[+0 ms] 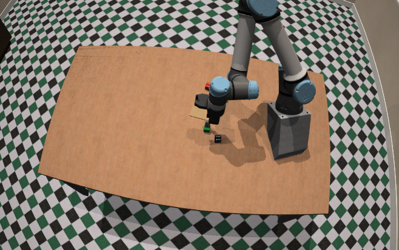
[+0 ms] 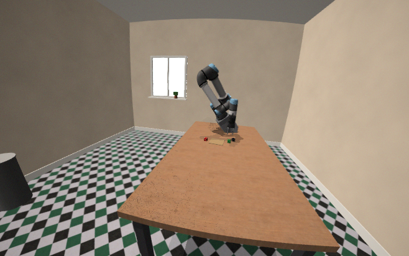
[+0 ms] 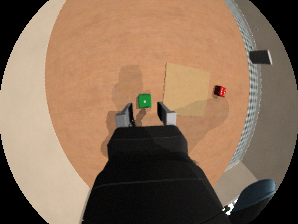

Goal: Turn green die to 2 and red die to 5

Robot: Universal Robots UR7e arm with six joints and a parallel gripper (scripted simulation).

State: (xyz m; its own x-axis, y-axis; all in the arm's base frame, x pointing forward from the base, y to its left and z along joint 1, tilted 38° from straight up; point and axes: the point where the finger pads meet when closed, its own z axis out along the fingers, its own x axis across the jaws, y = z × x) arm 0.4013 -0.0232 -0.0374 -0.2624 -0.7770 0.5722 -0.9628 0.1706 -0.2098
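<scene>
The green die is 9 cm below my hand. Also, from my hand: black die: 5 cm behind, 6 cm to the left, 9 cm below; tan mat: 1 cm behind, 12 cm to the right, 11 cm below; red die: 3 cm behind, 24 cm to the right, 9 cm below.
</scene>
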